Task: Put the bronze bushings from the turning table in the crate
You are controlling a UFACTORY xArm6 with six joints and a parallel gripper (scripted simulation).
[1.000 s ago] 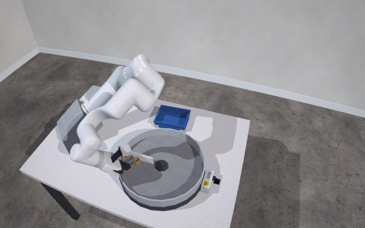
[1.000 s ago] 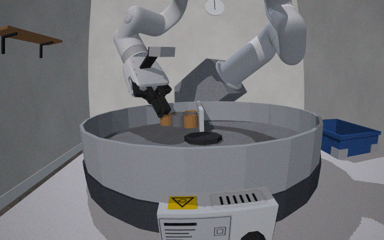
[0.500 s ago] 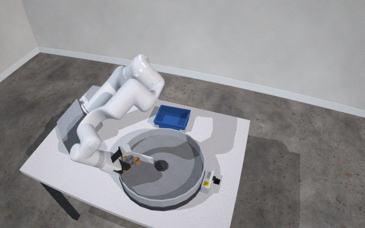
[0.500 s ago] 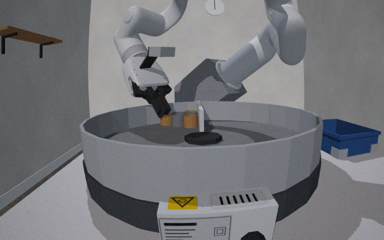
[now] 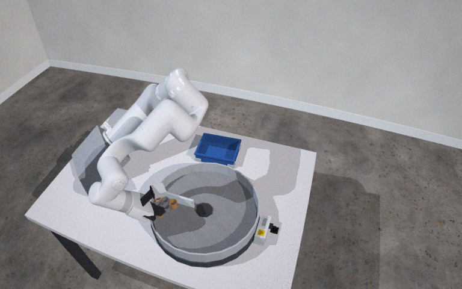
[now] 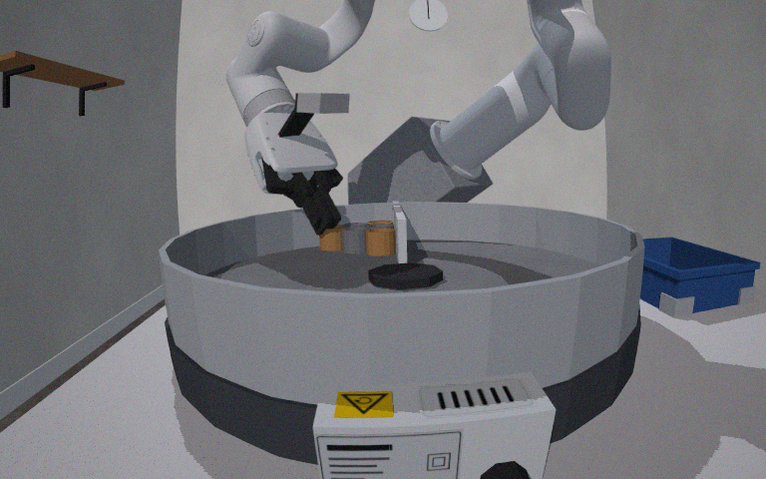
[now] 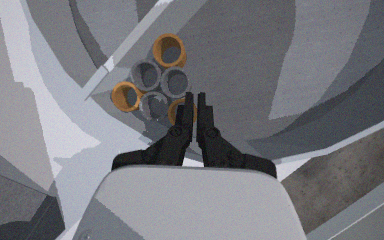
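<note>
My hand is 3 cm past the blue crate, 44 cm to the right of it and 7 cm above it. Also, from my hand: turning table (12 cm ahead, 12 cm to the left, 4 cm below).
</note>
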